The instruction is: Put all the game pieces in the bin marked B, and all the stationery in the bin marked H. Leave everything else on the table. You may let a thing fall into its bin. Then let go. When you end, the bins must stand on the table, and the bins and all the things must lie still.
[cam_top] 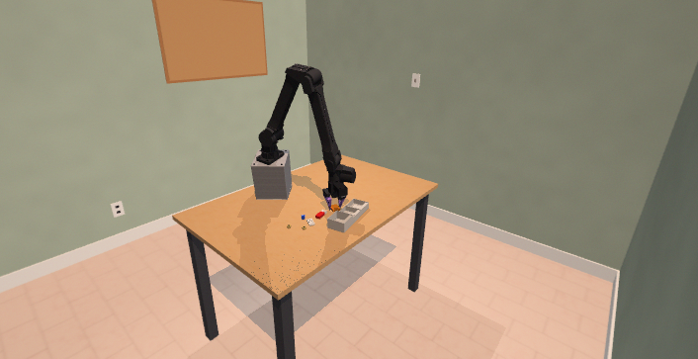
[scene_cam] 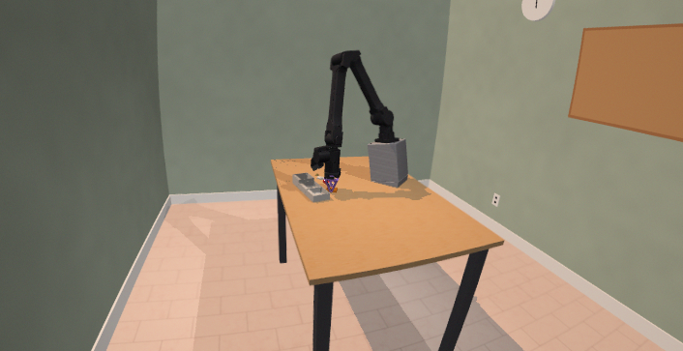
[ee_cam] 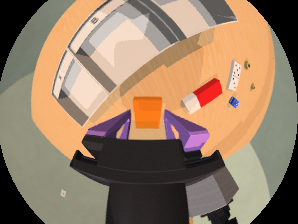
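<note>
Right now the orange block is 1 cm below my hand. From my hand the other things lie so: red piece: 2 cm behind, 8 cm to the right; then white domino: 3 cm behind, 16 cm to the right, 1 cm below; then grey bin row: 10 cm ahead, 4 cm to the right, 1 cm above.
</note>
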